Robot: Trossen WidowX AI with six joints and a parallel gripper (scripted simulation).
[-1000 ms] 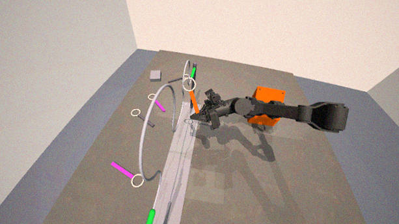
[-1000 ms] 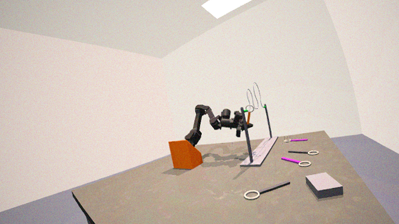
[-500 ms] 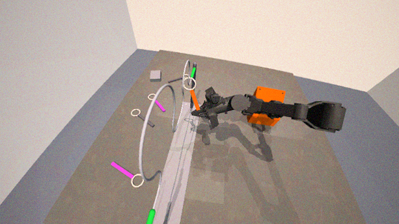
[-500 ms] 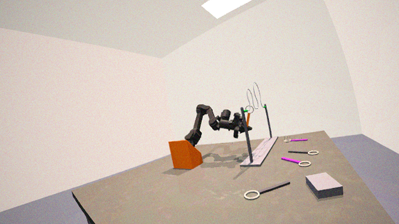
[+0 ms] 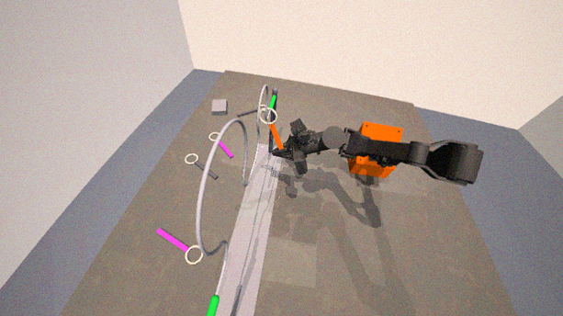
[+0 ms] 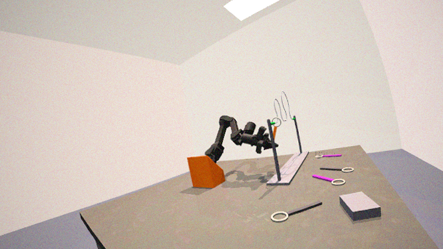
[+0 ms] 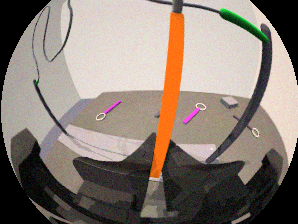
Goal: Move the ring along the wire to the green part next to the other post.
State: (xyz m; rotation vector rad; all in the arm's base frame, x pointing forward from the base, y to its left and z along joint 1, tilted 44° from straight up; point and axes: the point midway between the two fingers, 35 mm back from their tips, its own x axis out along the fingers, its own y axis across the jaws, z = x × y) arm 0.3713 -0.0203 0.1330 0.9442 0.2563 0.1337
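Right now my gripper tip is 90 mm below the ring with orange handle and 20 mm to the left of it. Round my gripper tip: grey block: 410 mm to the right, 280 mm ahead, 150 mm below.
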